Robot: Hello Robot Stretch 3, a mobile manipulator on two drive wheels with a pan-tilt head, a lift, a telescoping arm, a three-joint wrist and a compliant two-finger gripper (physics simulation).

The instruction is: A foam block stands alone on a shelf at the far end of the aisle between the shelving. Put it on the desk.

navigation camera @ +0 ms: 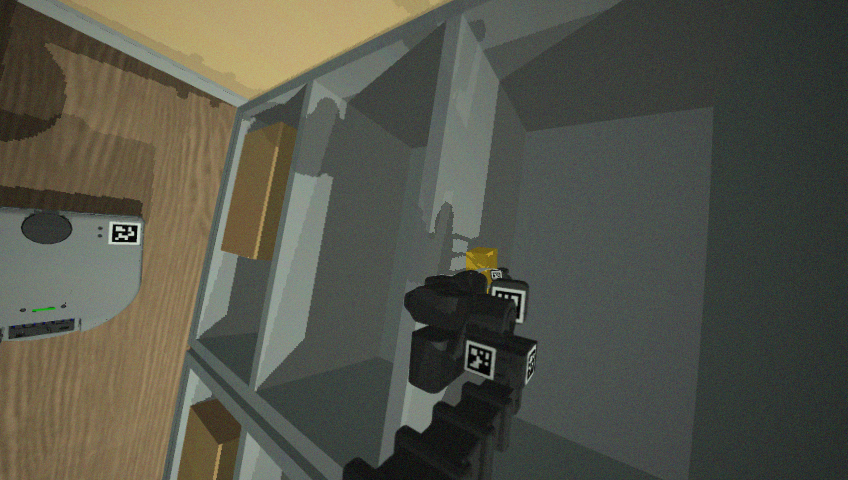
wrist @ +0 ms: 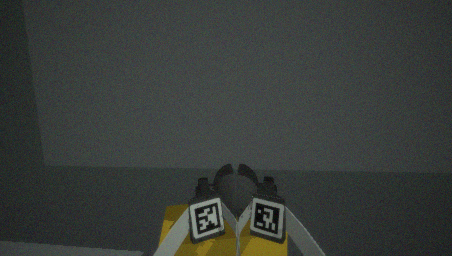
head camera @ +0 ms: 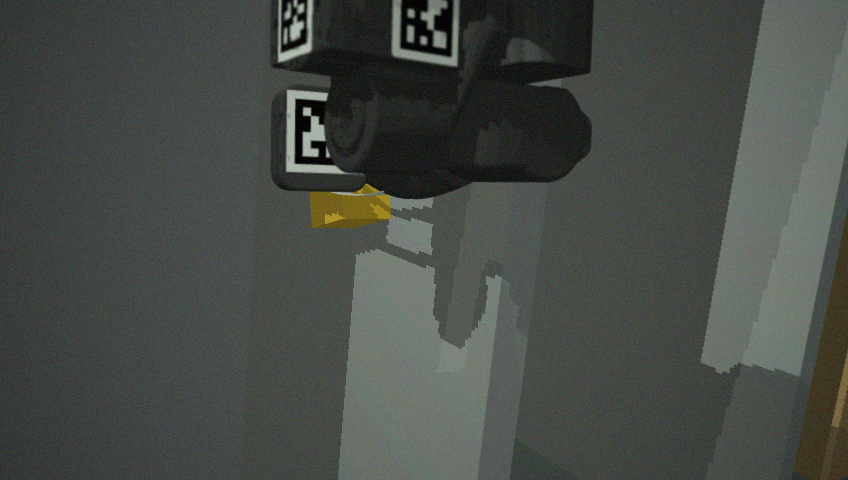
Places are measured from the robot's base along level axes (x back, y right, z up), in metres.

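Where they show: robot's base, origin of its link: (navigation camera: 48, 226).
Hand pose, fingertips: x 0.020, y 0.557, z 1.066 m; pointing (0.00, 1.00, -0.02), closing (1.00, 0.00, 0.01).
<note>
Things, the pixels of their centre, and the offset from my fingertips. "spot": a spot on its surface instead. Level surfaces: height alone.
- yellow foam block, middle of its body: (head camera: 347, 171) (navigation camera: 481, 270) dx -0.014, dy +0.002, dz -0.053 m
- pale shelf board, height of its surface: dz -0.075 m
- shelf's back panel, a spot on its surface: (navigation camera: 612, 267) spot: dx -0.038, dy +0.275, dz +0.180 m
- wooden floor, height of its surface: dz -1.066 m
The yellow foam block (head camera: 351, 209) (navigation camera: 480, 259) (wrist: 265, 249) sits on a pale shelf board (head camera: 416, 356) (navigation camera: 467, 172). My gripper (navigation camera: 501, 274) (wrist: 235, 182) is shut, its fingertips meeting with no block between them. In the wrist view the fingers cross in front of the block, which shows behind and below them on both sides. In the head view the wrist hides the fingertips and covers part of the block. The desk does not show in these views.
Brown boxes (navigation camera: 255, 190) (navigation camera: 205, 437) stand in other shelf compartments. A shelf divider (navigation camera: 285, 237) and the shelf's back panel (navigation camera: 612, 267) (wrist: 240, 90) surround the arm's working space. My base (navigation camera: 65, 270) is on the wooden floor (navigation camera: 119, 404) beside the shelving.
</note>
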